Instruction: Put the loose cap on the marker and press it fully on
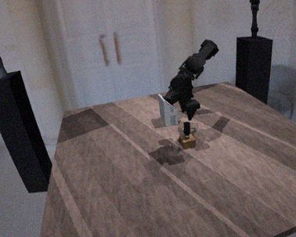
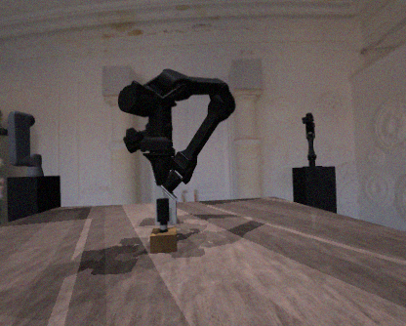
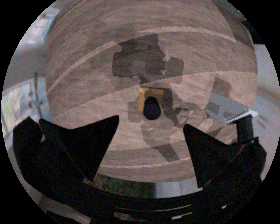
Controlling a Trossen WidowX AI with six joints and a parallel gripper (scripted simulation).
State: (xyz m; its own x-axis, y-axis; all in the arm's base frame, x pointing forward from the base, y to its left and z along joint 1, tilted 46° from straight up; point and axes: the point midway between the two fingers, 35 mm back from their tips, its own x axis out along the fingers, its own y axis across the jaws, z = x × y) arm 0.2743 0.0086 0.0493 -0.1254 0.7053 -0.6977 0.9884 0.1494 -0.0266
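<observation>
Now: the dark marker cap 60 mm below my gripper tip. From my gripper tip the other things lie so: tan holder block: 140 mm below.
</observation>
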